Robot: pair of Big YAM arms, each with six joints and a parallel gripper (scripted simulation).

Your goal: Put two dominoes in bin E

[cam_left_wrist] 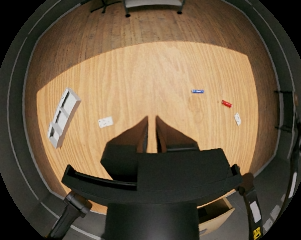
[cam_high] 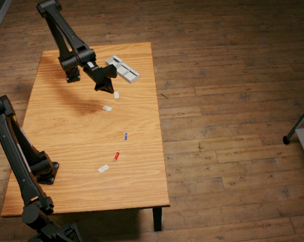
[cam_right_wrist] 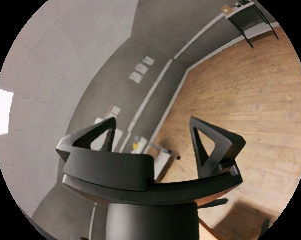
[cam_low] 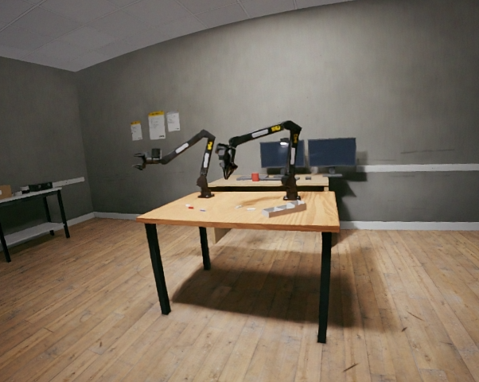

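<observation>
Right now the grey bin is 360 mm to the left of my left hand and 180 mm below it. The rest, counted from my left hand: small blue piece (200 mm below, 150 mm to the right, 60 mm ahead); small red piece (280 mm to the right, 200 mm below, 20 mm ahead).
</observation>
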